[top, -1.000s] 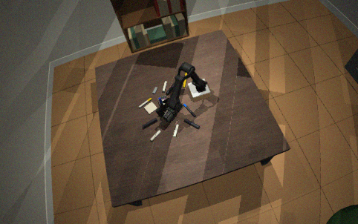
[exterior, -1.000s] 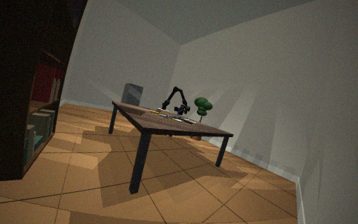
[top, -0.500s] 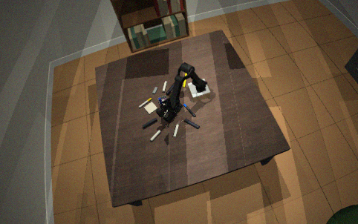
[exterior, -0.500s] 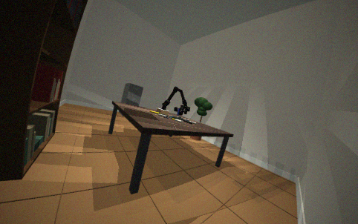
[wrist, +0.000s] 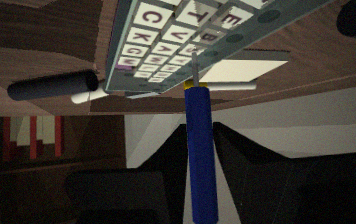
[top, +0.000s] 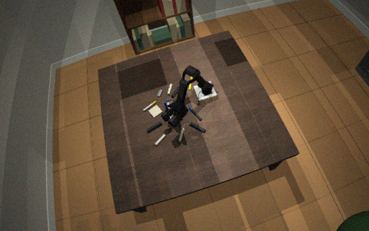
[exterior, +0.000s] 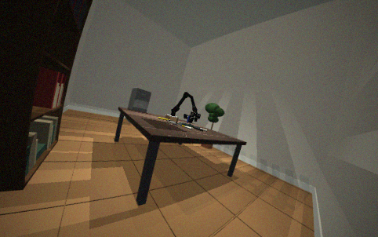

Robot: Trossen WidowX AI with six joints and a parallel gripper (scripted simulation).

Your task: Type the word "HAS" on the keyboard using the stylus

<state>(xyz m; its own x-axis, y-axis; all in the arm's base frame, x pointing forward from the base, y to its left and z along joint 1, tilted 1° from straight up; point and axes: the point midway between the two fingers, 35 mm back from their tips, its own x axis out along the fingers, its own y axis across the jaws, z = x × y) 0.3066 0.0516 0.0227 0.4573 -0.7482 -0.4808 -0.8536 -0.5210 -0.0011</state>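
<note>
The key is 60 mm below my gripper tip, 20 mm to the right of it and 20 mm behind it. Also, from my gripper tip: yellow cylinder 240 mm behind, 200 mm to the right, 60 mm below; then paper note 90 mm ahead, 70 mm below, 40 mm to the right; then blue stylus 10 mm below.
</note>
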